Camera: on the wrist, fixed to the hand. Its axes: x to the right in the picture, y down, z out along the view.
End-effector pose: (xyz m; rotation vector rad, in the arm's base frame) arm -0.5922 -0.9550 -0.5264 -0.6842 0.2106 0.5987
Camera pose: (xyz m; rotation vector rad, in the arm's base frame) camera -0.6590 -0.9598 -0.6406 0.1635 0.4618 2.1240
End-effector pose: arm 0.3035 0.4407 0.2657 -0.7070 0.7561 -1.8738
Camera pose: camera 0.2960 0.4377 0.1336 -0.0552 0.3723 -0.3430
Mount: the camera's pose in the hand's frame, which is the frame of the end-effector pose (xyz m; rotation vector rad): -0.0140 0.0965 -0.0895 0.4039 -0.4149 1.5994
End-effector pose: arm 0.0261 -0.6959 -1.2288 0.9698 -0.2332 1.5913
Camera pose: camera -0.1009 -0.6770 -1.2608 -1.2244 0.9767 -2.2805
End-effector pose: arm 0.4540 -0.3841 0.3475 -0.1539 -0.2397 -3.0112
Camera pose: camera 0.4716 -0.4918 0.2726 -0.5739 -0.4491 -1.2983
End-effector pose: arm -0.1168 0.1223 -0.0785 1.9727 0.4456 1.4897
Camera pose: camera -0.2152 0.0658 -0.0104 -2.0486 0.9908 -1.1270
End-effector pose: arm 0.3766 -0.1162 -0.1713 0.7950 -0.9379 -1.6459
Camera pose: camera 0.5003 -0.1353 -0.1284 -0.2033 -1.5824 -0.1735
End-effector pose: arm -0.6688 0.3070 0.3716 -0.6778 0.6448 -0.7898
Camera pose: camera -0.7019 0.3421 0.2483 0.1692 0.4289 0.6964
